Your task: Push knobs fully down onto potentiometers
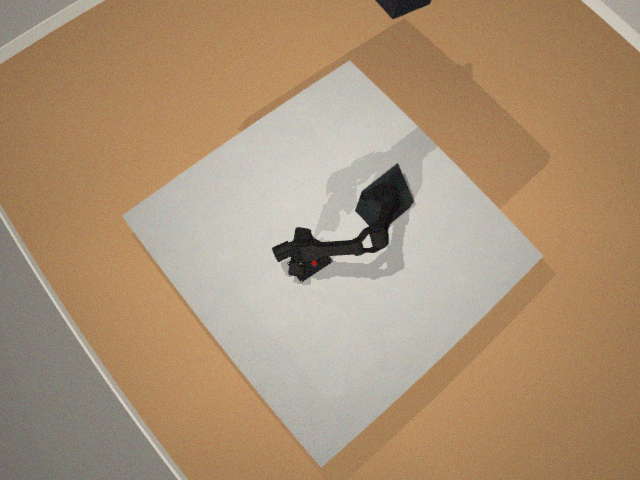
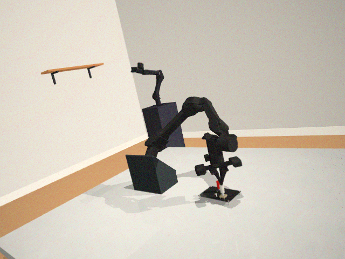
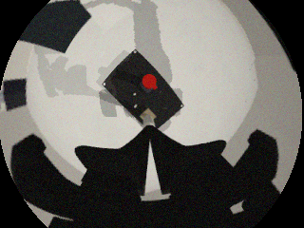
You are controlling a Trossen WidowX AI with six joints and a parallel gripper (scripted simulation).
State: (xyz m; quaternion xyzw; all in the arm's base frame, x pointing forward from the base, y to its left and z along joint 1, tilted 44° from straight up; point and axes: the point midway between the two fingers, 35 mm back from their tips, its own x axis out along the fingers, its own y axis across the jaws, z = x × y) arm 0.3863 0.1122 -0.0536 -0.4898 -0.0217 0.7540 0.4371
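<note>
Right now the white knob is 20 mm below my gripper tip. From my gripper tip the other things lie so: red knob 50 mm behind, 40 mm to the left, 20 mm below.
</note>
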